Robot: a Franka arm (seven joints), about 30 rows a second.
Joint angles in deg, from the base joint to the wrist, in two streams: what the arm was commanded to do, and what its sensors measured. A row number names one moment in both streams.
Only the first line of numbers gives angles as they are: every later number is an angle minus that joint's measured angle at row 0.
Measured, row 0:
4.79, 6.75, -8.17, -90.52, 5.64, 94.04, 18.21
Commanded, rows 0 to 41:
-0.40, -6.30, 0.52, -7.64, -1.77, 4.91, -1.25
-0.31, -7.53, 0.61, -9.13, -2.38, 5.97, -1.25
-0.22, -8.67, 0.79, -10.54, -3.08, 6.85, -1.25
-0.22, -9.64, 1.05, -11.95, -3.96, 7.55, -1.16
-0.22, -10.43, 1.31, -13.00, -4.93, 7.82, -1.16
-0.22, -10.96, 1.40, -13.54, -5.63, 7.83, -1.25
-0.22, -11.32, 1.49, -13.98, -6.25, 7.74, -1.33
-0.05, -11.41, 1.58, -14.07, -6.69, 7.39, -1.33
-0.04, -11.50, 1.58, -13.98, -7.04, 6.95, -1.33
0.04, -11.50, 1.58, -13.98, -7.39, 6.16, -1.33
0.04, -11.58, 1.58, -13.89, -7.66, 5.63, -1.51
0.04, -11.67, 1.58, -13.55, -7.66, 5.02, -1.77
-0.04, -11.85, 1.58, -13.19, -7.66, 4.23, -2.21
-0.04, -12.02, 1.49, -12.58, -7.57, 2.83, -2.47
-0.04, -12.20, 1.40, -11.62, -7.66, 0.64, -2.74
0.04, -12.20, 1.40, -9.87, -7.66, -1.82, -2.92
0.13, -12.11, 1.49, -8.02, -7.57, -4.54, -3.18
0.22, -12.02, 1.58, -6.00, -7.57, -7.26, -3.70
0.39, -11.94, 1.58, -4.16, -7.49, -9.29, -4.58
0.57, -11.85, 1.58, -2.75, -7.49, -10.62, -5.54
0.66, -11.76, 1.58, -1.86, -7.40, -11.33, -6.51
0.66, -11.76, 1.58, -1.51, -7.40, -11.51, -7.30
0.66, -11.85, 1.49, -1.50, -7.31, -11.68, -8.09
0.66, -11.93, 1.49, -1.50, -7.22, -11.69, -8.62
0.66, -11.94, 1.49, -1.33, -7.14, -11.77, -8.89
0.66, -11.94, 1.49, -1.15, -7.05, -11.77, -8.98
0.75, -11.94, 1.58, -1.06, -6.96, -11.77, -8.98
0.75, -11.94, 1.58, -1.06, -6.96, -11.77, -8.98
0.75, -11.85, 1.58, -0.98, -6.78, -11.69, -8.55
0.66, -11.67, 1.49, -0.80, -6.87, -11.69, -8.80
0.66, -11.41, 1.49, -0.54, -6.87, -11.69, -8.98
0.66, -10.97, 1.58, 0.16, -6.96, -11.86, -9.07
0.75, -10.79, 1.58, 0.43, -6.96, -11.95, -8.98
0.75, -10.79, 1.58, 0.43, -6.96, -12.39, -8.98
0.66, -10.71, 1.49, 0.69, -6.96, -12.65, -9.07
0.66, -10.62, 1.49, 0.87, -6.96, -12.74, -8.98
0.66, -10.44, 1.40, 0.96, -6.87, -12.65, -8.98
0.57, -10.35, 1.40, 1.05, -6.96, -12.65, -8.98
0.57, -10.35, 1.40, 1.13, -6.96, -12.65, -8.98
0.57, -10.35, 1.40, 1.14, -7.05, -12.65, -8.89
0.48, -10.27, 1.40, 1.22, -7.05, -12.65, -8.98
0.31, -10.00, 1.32, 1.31, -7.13, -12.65, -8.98
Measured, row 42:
0.51, -11.62, 1.45, -1.47, -6.15, -10.99, -8.35
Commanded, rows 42 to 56:
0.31, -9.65, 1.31, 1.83, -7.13, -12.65, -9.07
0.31, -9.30, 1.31, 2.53, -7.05, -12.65, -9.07
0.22, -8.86, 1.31, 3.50, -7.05, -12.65, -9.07
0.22, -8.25, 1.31, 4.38, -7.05, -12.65, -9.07
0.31, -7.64, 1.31, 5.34, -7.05, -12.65, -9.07
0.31, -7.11, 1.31, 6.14, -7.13, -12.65, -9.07
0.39, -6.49, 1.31, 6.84, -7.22, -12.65, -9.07
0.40, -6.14, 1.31, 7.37, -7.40, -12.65, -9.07
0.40, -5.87, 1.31, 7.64, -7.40, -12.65, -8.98
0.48, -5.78, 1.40, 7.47, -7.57, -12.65, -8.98
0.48, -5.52, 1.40, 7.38, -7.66, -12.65, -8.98
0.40, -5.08, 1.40, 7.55, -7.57, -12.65, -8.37
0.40, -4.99, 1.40, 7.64, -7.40, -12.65, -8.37
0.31, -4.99, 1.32, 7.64, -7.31, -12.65, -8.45
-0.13, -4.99, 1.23, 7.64, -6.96, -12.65, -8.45
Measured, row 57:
0.43, -7.43, 1.32, 4.50, -6.15, -11.05, -8.40
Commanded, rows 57 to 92:
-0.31, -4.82, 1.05, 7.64, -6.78, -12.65, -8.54
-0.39, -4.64, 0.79, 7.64, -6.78, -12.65, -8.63
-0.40, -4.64, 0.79, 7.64, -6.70, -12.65, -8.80
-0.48, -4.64, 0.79, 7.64, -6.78, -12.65, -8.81
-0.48, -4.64, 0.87, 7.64, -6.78, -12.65, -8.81
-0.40, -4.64, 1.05, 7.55, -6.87, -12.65, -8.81
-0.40, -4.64, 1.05, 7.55, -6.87, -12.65, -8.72
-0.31, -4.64, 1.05, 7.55, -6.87, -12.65, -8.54
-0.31, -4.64, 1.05, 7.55, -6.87, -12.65, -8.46
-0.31, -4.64, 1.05, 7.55, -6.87, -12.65, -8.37
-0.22, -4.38, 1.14, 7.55, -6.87, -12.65, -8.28
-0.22, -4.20, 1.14, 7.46, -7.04, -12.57, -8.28
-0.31, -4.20, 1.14, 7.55, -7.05, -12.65, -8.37
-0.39, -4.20, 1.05, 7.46, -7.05, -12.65, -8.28
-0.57, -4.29, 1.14, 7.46, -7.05, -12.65, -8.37
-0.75, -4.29, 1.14, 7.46, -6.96, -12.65, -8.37
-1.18, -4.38, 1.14, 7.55, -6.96, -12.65, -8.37
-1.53, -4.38, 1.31, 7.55, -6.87, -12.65, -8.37
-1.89, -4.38, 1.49, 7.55, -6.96, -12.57, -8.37
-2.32, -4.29, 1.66, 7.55, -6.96, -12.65, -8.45
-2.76, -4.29, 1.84, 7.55, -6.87, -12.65, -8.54
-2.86, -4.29, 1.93, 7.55, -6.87, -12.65, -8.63
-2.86, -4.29, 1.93, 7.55, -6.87, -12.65, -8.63
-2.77, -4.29, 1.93, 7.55, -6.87, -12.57, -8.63
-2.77, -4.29, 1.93, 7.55, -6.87, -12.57, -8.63
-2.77, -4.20, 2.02, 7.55, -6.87, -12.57, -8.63
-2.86, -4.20, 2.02, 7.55, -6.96, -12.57, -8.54
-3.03, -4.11, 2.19, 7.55, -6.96, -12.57, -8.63
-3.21, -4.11, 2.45, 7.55, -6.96, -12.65, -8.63
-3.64, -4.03, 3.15, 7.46, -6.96, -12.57, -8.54
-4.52, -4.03, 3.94, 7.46, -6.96, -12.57, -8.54
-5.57, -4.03, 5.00, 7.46, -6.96, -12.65, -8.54
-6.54, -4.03, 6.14, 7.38, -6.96, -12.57, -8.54
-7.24, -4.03, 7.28, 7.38, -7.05, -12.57, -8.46
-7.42, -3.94, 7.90, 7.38, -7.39, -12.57, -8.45
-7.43, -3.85, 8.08, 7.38, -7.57, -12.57, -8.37
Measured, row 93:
-4.62, -5.19, 4.28, 5.30, -6.15, -11.16, -8.40
